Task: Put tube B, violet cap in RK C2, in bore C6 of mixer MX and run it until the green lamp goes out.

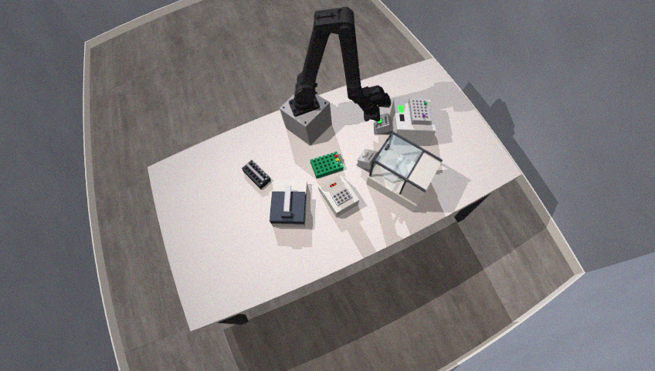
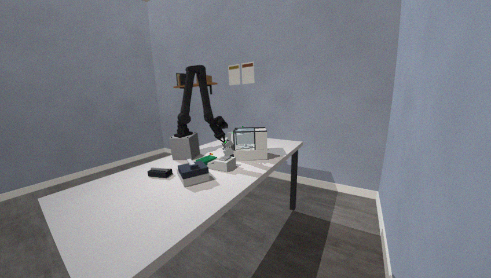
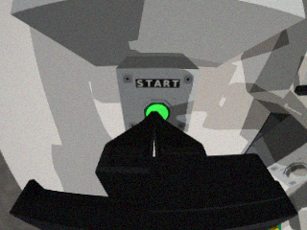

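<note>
The green start key is 10 mm to the left of my hand, 10 mm below it and 10 mm ahead of it. From my hand the other things lie so: violet-capped tube B 160 mm to the left, 110 mm ahead, 90 mm above; then grey bore block 170 mm to the left, 80 mm above, 70 mm ahead; then red-capped tube 250 mm to the right, 100 mm ahead, 40 mm below.
</note>
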